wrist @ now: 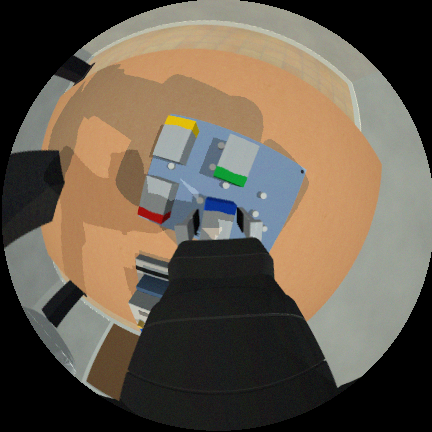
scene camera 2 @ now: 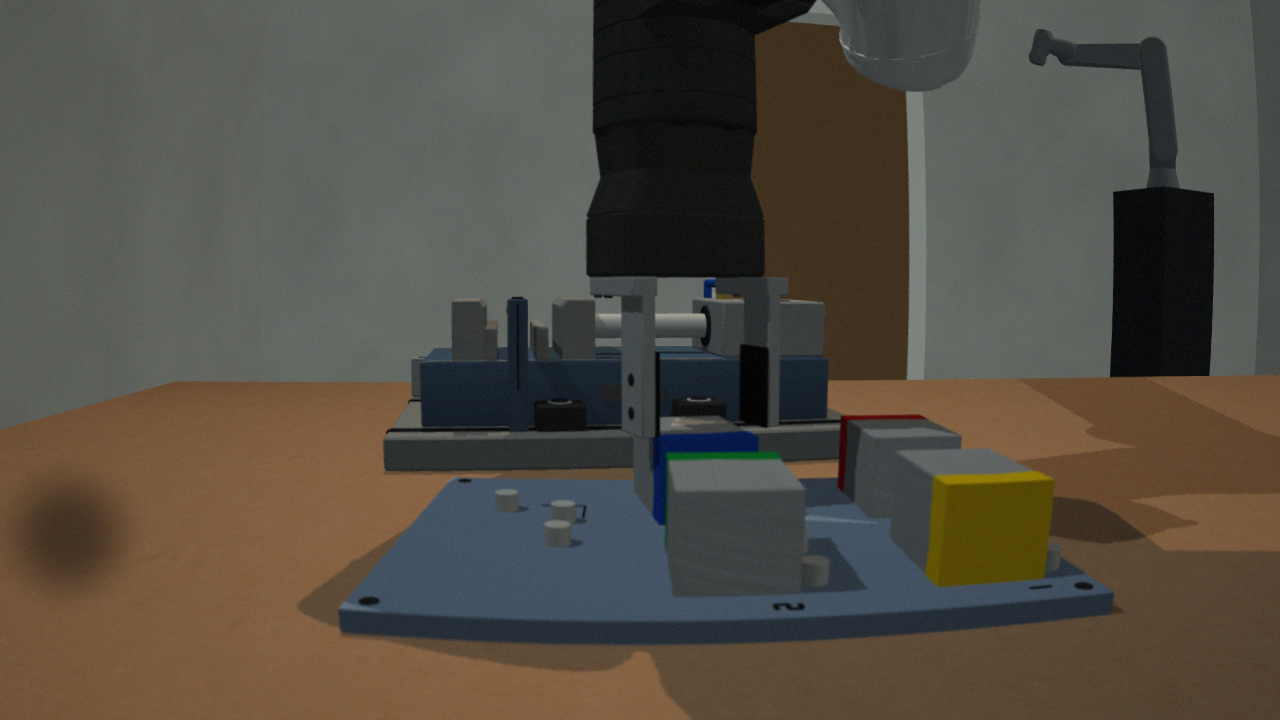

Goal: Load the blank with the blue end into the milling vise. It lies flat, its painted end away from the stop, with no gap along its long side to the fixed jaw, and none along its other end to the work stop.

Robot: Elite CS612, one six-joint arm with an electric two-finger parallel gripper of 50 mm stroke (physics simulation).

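The blank with the blue end (scene camera 2: 707, 443) (wrist: 220, 206) lies flat on the blue plate (scene camera 2: 501, 582) (wrist: 282, 182). My gripper (scene camera 2: 700, 428) (wrist: 217, 215) is open and points straight down, one finger at each long side of this blank. In the scene view the fingertips are around the height of its upper part; whether they touch it cannot be told. The milling vise (scene camera 2: 492, 389) (wrist: 152, 285) stands behind the plate in the scene view. Its two upright jaws stand apart, with a narrow blue post (scene camera 2: 517, 358) in front of the space between them. In the wrist view my arm hides part of the vise.
Close by on the plate are the green-ended blank (scene camera 2: 733, 528) (wrist: 237, 155), the yellow-ended blank (scene camera 2: 989, 528) (wrist: 175, 142) and the red-ended blank (scene camera 2: 904, 456) (wrist: 159, 195). Several short white pegs stand up from the plate.
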